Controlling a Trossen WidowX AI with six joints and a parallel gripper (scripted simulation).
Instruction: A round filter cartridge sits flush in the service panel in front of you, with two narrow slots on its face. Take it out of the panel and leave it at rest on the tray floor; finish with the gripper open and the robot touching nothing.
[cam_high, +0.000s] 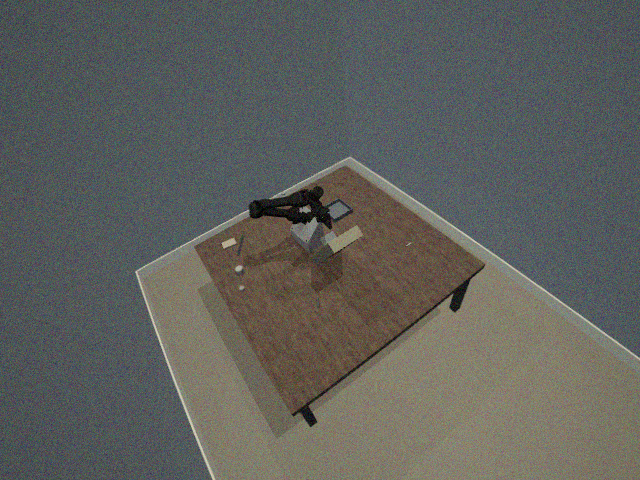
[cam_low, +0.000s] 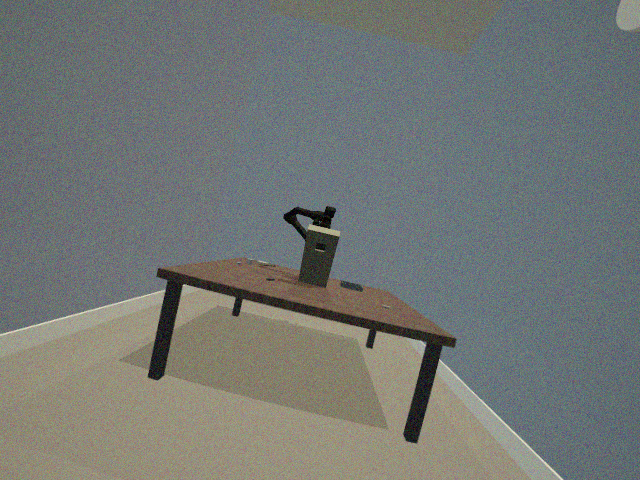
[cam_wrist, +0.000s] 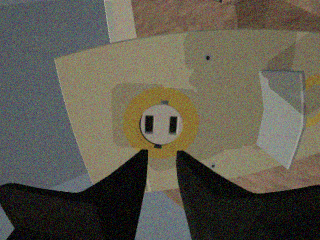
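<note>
Right now the round filter cartridge is 6 cm ahead of my gripper tip, 1 cm to the right of it and 4 cm below it. The rest, counted from my gripper tip: dark tray: 32 cm behind, 33 cm to the left, 30 cm below.
</note>
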